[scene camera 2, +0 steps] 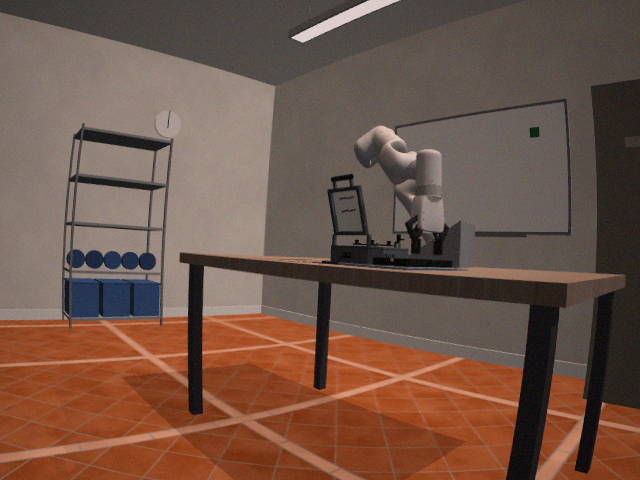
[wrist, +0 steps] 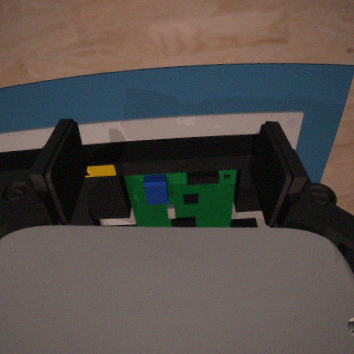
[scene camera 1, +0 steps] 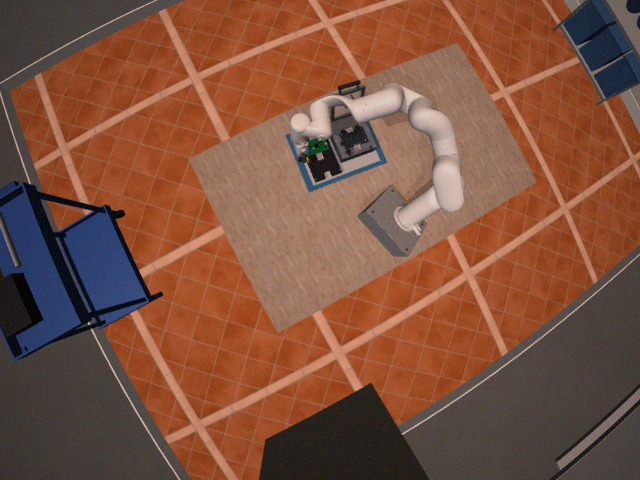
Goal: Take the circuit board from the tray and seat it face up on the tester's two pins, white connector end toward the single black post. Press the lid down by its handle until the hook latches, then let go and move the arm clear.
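Pixels of known places: gripper, fingertip midpoint: [scene camera 2: 427,254] [wrist: 168,143]; arm's base, link origin: [scene camera 1: 404,219].
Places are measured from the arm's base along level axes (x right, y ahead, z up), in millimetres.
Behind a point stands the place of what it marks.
The green circuit board [scene camera 1: 316,146] @(x -140, y 500, z -70 mm) [wrist: 212,205] @(x -154, y 528, z -73 mm) lies face up in the black tray [scene camera 1: 324,167] @(x -162, y 396, z -75 mm) [wrist: 170,150] @(x -207, y 511, z -73 mm); a blue part shows on it. My gripper [scene camera 2: 427,248] @(x -228, y 515, z -49 mm) [wrist: 168,143] @(x -228, y 515, z -49 mm) is open and empty, its fingers pointing down at either side of the board, low over the tray. The grey-black tester [scene camera 1: 353,139] @(x 12, y 429, z -23 mm) [scene camera 2: 351,253] @(x 20, y 547, z -56 mm) stands beside the tray. Its lid [scene camera 2: 347,209] @(x 32, y 563, z 78 mm) is raised, with the black handle [scene camera 1: 349,85] @(x 41, y 576, z 181 mm) [scene camera 2: 342,179] @(x 36, y 587, z 169 mm) at its top. The pins and the single post are too small to tell. The gripper's housing hides the board's near part in the wrist view.
A blue-bordered mat [scene camera 1: 382,155] @(x 120, y 308, z -91 mm) [wrist: 200,90] @(x -233, y 535, z -90 mm) lies under tray and tester on the wooden table [scene camera 1: 268,248] @(x -576, y 215, z -92 mm) [scene camera 2: 516,279] @(x -568, y 745, z -92 mm). The arm's grey base block [scene camera 1: 385,222] @(x -105, y 39, z 64 mm) [scene camera 2: 462,242] @(x -148, y 93, z 3 mm) stands on the table. A yellow label [wrist: 101,171] @(x -209, y 469, z -64 mm) is on the tray.
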